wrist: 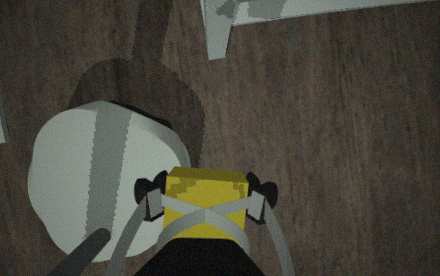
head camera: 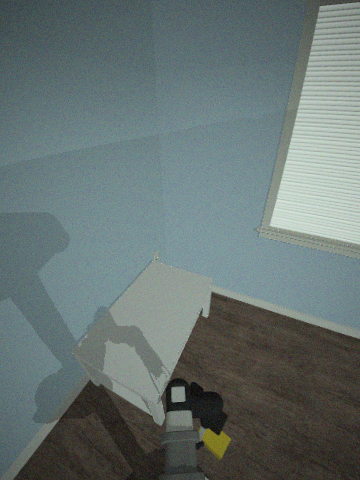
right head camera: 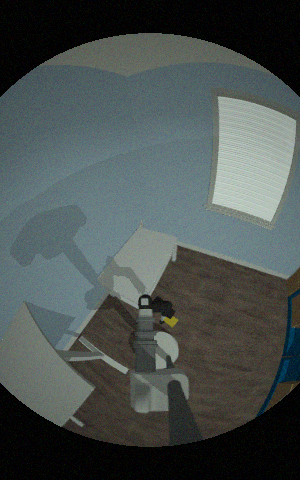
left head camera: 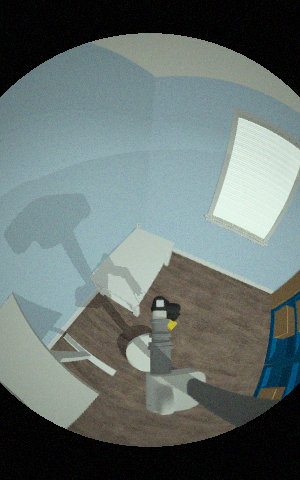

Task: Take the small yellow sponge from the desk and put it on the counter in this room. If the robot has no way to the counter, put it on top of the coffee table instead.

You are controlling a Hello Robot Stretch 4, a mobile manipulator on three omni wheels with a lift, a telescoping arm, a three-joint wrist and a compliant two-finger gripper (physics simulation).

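Pixels of known places: gripper, fingertip midpoint: (wrist: 206,187) (right head camera: 165,317); robot's base, link origin: (wrist: 124,171) (right head camera: 157,348) (left head camera: 146,351).
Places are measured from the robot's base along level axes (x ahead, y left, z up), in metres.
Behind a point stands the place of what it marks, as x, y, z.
The small yellow sponge (head camera: 216,443) @[0.226, -0.118, 0.632] (left head camera: 172,325) @[0.216, -0.137, 0.631] (right head camera: 171,321) @[0.225, -0.125, 0.631] (wrist: 206,186) @[0.275, -0.078, 0.632] is held between the two fingertips of my gripper (wrist: 206,187) @[0.267, -0.087, 0.587], which is shut on it. The gripper and sponge hang above the floor, on the near side of a low white table. That table, seemingly the coffee table (head camera: 150,310) @[0.940, 0.167, 0.422] (left head camera: 145,250) @[1.058, 0.047, 0.423] (right head camera: 147,250) @[1.030, 0.058, 0.423] (wrist: 217,42) @[0.438, 0.104, 0.155], stands in the room's corner; my arm's shadow falls on its top. The sponge is apart from it. The white desk (left head camera: 45,375) @[-0.187, 0.499, 0.922] (right head camera: 50,375) @[-0.223, 0.499, 0.922] is at the lower left in both side head views. I cannot make out a counter.
A blue shelf unit (left head camera: 269,361) @[-0.610, -1.609, 0.084] (right head camera: 286,350) @[-0.572, -1.641, 0.047] with brown boxes stands at the right. My round white base (left head camera: 139,353) @[-0.011, 0.075, 0.187] (right head camera: 167,349) @[0.001, -0.099, 0.187] (wrist: 60,165) @[-0.048, 0.099, 0.187] is below the arm. A desk foot (left head camera: 95,362) (right head camera: 107,362) reaches across the floor near the base. Walls meet behind the low table.
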